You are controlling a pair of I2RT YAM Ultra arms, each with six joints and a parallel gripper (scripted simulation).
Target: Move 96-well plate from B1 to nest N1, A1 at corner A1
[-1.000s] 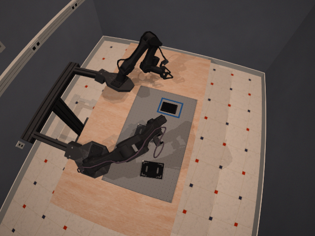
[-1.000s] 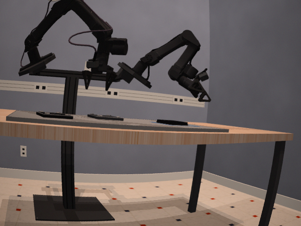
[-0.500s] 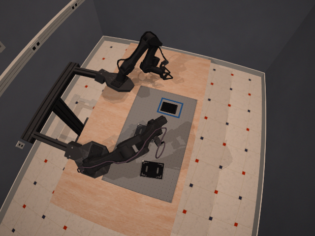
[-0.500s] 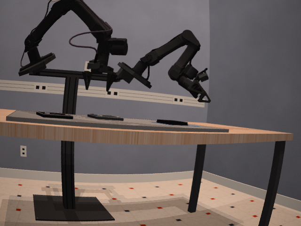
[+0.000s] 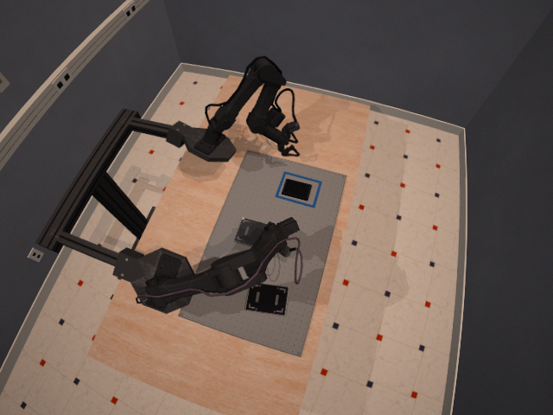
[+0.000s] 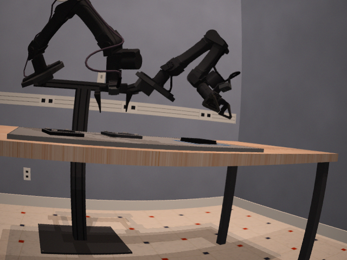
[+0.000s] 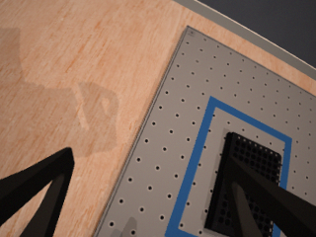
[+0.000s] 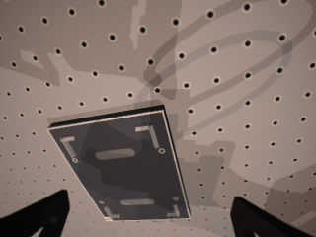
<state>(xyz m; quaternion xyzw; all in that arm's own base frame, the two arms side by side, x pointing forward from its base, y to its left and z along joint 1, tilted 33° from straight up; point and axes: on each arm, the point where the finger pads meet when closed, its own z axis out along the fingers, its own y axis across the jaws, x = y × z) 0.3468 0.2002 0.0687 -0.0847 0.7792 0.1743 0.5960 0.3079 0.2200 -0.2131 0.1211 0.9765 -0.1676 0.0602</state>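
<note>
My left gripper is now 3 cm short of the 96-well plate, 15 cm to the left of it and 12 cm above it. Round my left hand: A1 label 9 cm behind, 63 cm to the right, 11 cm below; black plate nest 1 cm behind, 68 cm to the right, 12 cm below.
</note>
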